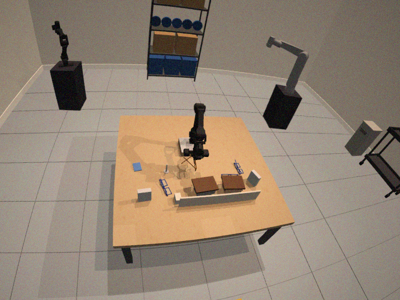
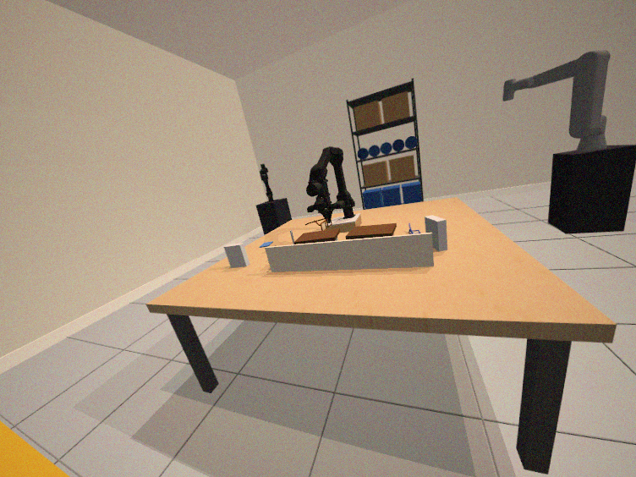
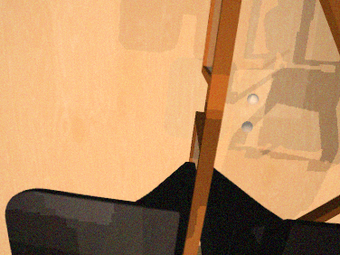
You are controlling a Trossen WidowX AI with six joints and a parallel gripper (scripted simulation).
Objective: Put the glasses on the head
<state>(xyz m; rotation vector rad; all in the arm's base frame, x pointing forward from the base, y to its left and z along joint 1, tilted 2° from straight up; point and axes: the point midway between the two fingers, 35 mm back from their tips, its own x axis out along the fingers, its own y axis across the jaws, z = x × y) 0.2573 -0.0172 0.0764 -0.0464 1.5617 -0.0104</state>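
Now: the small grey stand 210 mm to the right of my gripper tip, 70 mm below it and 40 mm ahead of it. The rest, counted from my gripper tip: low white wall 330 mm ahead, 170 mm to the left, 40 mm below; blue pad 440 mm to the right, 90 mm below, 10 mm ahead.
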